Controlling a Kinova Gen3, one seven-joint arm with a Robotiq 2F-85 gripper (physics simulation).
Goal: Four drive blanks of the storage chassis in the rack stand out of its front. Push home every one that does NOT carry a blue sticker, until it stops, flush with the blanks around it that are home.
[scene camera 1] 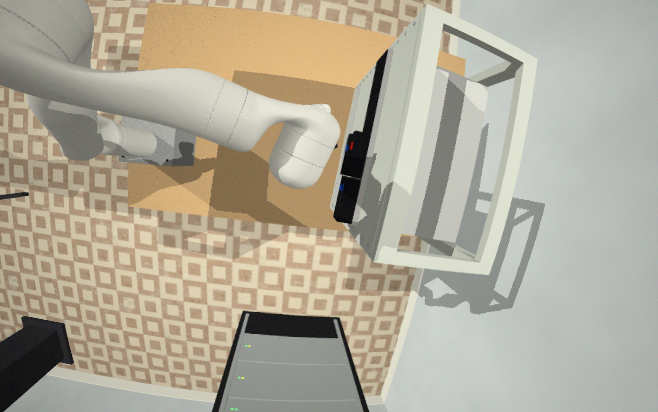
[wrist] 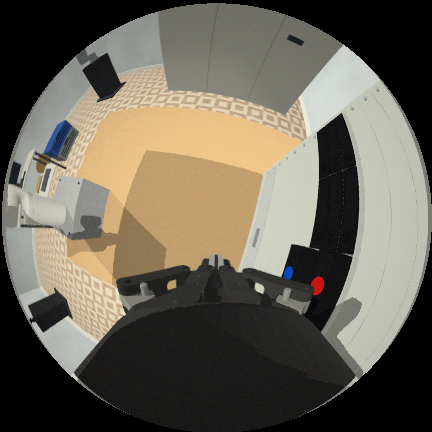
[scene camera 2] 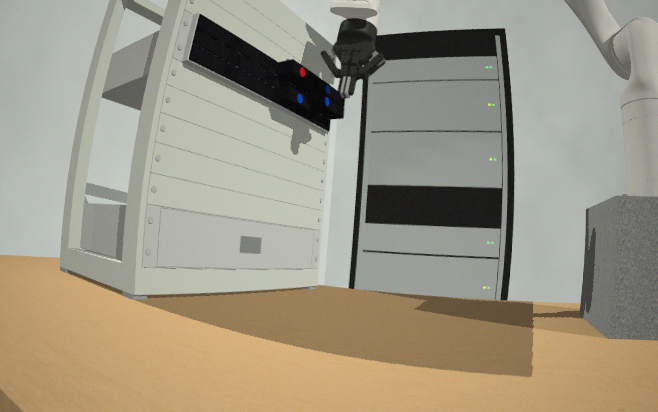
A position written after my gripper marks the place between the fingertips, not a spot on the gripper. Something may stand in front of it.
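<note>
A pale rack is here in the scene, at (scene camera 2: 226, 193) and, as the wrist view also shows the rack, at (wrist: 347, 187). Then there is my gripper (scene camera 2: 344, 96), which I can see in the wrist view too (wrist: 215, 262).
</note>
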